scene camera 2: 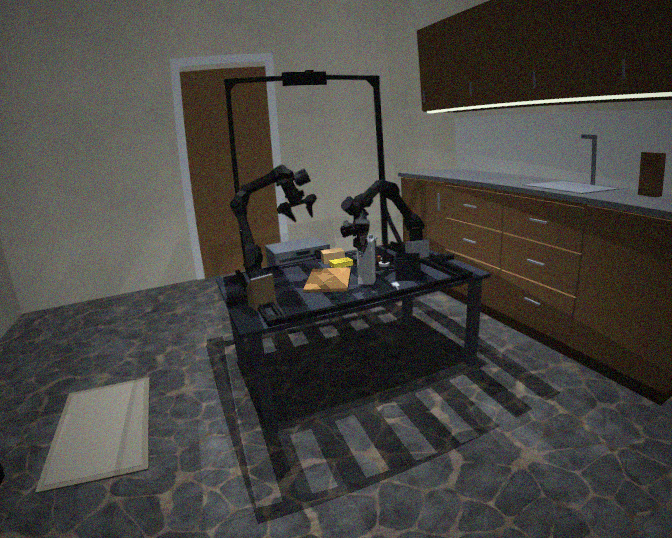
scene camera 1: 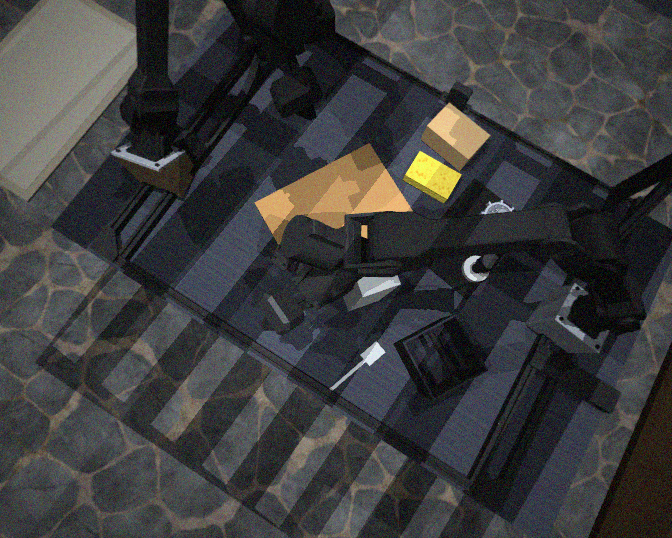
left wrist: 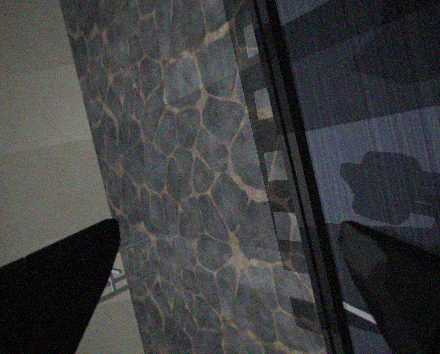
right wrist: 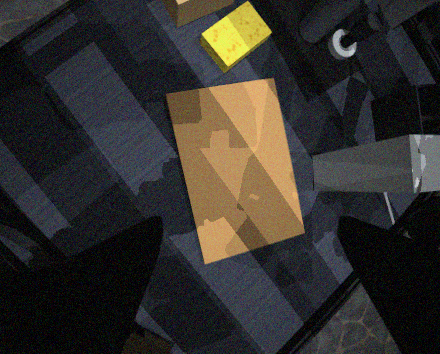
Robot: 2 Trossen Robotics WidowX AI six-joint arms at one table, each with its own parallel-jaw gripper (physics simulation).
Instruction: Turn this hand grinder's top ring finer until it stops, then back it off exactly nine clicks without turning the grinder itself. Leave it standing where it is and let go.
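Pixels of known places: left gripper, between the fingertips: point(scene camera 2: 361, 251) point(left wrist: 230, 230); right gripper, between the fingertips: point(scene camera 2: 303, 219) point(right wrist: 250, 225); left arm's base, origin of its link: point(scene camera 2: 417, 240) point(scene camera 1: 586, 316); right arm's base, origin of its link: point(scene camera 2: 258, 281) point(scene camera 1: 150, 150).
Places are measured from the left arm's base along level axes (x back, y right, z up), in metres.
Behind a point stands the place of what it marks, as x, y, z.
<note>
The grinder is not clear to make out. In scene camera 1 a silvery knobbed ring point(scene camera 1: 497, 208) {-0.266, 0.047, 0.041} shows just above my left forearm, and a white ring point(scene camera 1: 468, 270) {-0.218, -0.039, -0.088} point(right wrist: 336, 45) {-0.228, -0.019, -0.088} with a dark part on it shows just below that forearm. I cannot tell which belongs to the grinder; the forearm hides what lies between. My left gripper point(left wrist: 230, 230) {-0.444, -0.378, 0.095} is open and empty, well left of both rings in scene camera 1, facing the table's edge and the floor. My right gripper point(scene camera 2: 302, 217) {-0.624, -0.095, 0.204} point(right wrist: 250, 225) {-0.624, -0.095, 0.204} is open and empty, high above the table, facing the orange board.
Near the rings are a yellow sponge point(scene camera 1: 432, 176) {-0.410, 0.081, -0.075} point(right wrist: 235, 37) {-0.420, 0.081, -0.075} and a tan box point(scene camera 1: 456, 134) {-0.427, 0.180, -0.045}. An orange board point(scene camera 1: 336, 179) {-0.575, -0.060, -0.090} point(right wrist: 185, 165) {-0.612, -0.058, -0.090} lies mid-table. A tall grey block point(scene camera 2: 365, 269) {-0.391, -0.255, -0.029} point(right wrist: 360, 167) {-0.403, -0.201, 0.017} stands beside it. A black bin point(scene camera 1: 410, 369) {-0.194, -0.290, -0.067} and a white paddle point(scene camera 1: 372, 354) {-0.268, -0.313, -0.103} are near the table's lower edge.
</note>
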